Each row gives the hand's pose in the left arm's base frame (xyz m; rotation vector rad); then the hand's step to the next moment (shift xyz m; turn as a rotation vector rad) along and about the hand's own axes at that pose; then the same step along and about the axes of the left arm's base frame.
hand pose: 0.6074 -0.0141 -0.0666 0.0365 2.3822 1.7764
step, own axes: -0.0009 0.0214 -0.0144 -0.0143 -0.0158 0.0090
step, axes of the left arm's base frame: -0.0030 -0.0076 0.0245 0.0167 0.0022 -0.0158
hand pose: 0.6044 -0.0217 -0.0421 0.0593 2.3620 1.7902
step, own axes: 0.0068 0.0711 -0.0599 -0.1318 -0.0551 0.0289
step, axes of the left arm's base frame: -0.0219 -0.0365 0.0830 0.1385 -0.0059 -0.0450
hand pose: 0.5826 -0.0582 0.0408 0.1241 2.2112 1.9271
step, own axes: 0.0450 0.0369 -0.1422 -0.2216 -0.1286 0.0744
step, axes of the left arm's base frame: -0.0762 -0.1237 0.0499 0.2408 0.0100 -0.1144
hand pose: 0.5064 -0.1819 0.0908 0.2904 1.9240 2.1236
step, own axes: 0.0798 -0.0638 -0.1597 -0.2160 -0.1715 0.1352
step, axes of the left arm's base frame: -0.1227 -0.1190 -0.0820 0.2574 0.0729 -0.1509
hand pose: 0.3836 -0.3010 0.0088 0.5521 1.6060 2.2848
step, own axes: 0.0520 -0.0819 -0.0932 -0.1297 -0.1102 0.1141
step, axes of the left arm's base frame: -0.0880 -0.0267 -0.0982 0.1701 0.0735 -0.0875
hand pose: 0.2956 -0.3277 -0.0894 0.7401 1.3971 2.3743
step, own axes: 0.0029 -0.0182 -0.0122 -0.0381 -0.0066 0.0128
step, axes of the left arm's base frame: -0.0095 0.0015 -0.0199 0.0386 -0.0060 -0.0115
